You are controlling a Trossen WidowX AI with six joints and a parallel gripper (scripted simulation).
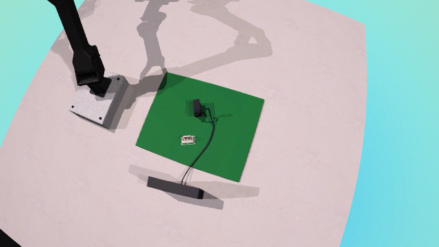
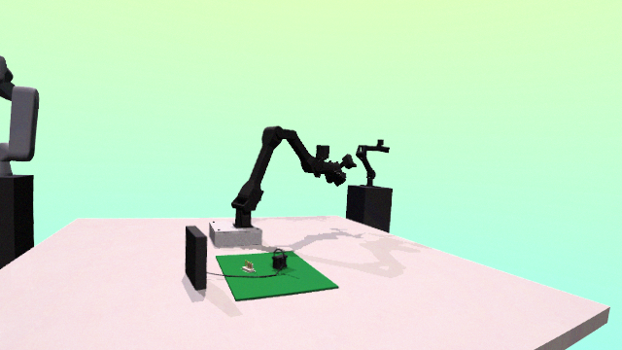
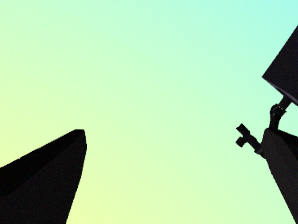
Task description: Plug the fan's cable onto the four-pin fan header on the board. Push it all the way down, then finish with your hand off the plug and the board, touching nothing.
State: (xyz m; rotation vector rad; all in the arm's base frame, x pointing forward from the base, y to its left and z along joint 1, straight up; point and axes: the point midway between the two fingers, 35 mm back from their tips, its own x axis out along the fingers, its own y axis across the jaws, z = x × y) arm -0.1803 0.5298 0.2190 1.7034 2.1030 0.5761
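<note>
The black plug lies 530 mm to the right of my gripper tip, 510 mm ahead of it and 250 mm below it. Round my gripper tip: black fan (740 mm to the right, 540 mm ahead, 210 mm below); then green board (560 mm to the right, 520 mm ahead, 280 mm below); then four-pin fan header (620 mm to the right, 510 mm ahead, 270 mm below).
</note>
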